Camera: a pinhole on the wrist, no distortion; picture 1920 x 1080 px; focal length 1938.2 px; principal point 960.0 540.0 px. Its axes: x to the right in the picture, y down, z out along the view. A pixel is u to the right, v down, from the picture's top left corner.
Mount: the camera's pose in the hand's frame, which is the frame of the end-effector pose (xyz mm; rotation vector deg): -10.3 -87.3 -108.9 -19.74 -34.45 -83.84
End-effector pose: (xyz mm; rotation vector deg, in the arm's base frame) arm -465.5 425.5 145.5 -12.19 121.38 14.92
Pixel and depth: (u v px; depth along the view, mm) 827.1 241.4 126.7
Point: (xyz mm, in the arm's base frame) -447.4 414.0 195.1
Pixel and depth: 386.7 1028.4 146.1
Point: -483.3 455.5 153.3
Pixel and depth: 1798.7 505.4 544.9
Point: -35.8 580.8 1.4
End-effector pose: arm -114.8 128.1 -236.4 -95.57 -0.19 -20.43
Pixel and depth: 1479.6 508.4 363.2
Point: -125.8 371.2 -311.0
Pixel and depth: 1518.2 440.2 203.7
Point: -151.5 227.4 -236.0
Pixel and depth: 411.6 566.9 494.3
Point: -84.7 309.6 -572.1
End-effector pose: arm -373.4 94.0 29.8 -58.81 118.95 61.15
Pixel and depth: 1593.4 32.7 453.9
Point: -246.7 459.2 33.7
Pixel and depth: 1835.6 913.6 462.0
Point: -324.2 434.6 -167.0
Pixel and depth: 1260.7 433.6 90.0
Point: -321.0 62.1 48.4
